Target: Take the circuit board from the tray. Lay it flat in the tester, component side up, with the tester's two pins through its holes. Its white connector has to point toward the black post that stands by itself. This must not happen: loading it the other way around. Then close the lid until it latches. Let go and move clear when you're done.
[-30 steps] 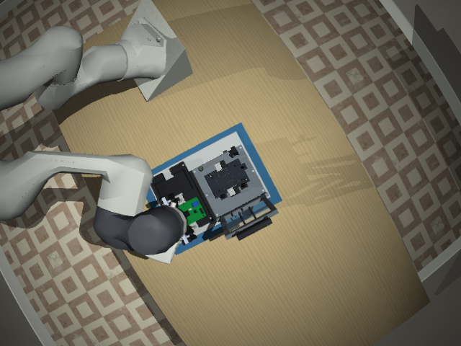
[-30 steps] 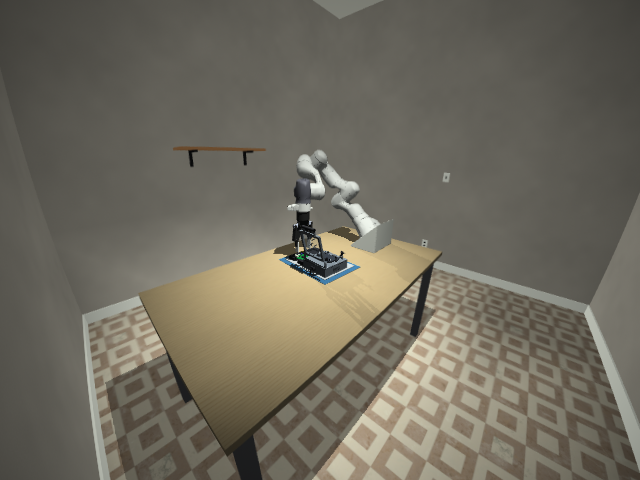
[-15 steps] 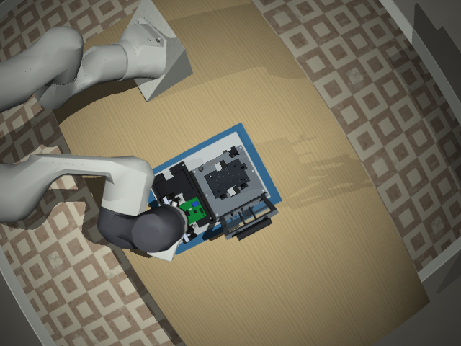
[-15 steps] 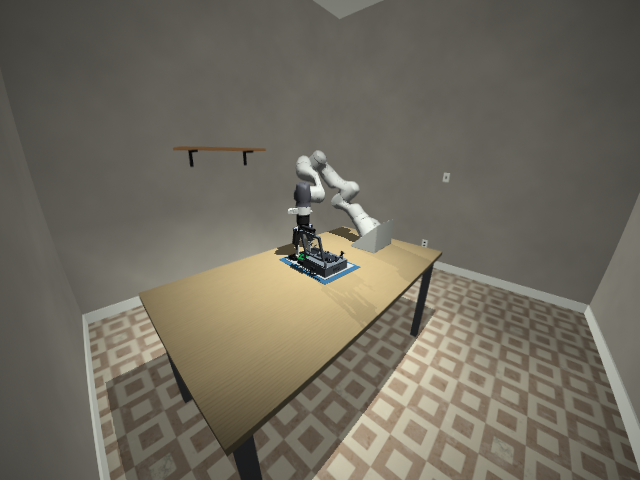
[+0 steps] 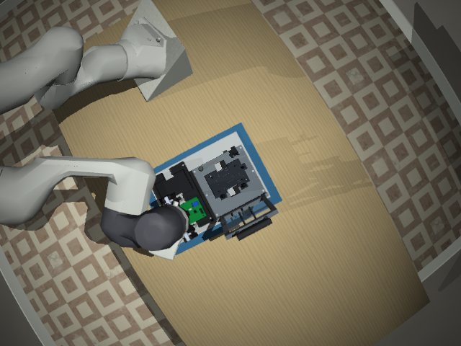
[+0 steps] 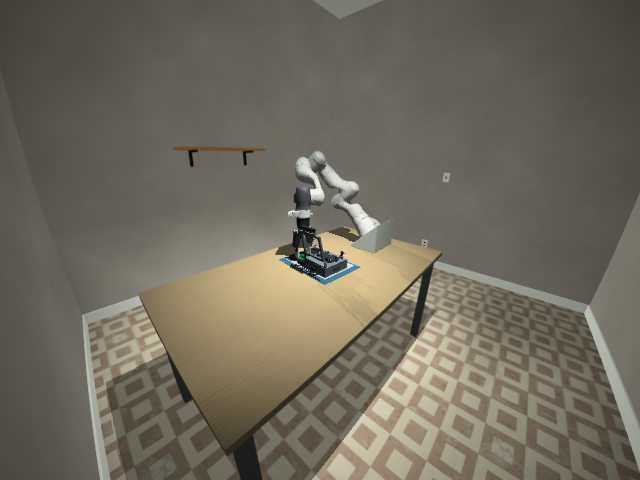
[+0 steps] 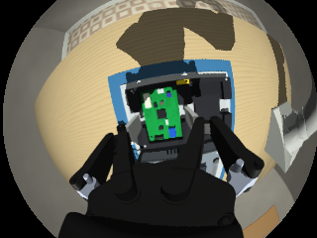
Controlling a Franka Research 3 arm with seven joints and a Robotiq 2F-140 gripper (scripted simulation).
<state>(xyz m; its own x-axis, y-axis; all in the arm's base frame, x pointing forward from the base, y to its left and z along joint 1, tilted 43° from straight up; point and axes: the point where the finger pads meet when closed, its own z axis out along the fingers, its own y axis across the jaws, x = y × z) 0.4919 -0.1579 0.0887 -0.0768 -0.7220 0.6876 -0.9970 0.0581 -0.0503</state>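
Now: hand 4 cm above the green circuit board. The rest, counted from my hand: black post 8 cm behind, 24 cm to the left, 3 cm above; tester lid 10 cm ahead, 16 cm to the left, 12 cm above; black nest 2 cm behind, 18 cm to the left, 1 cm above.
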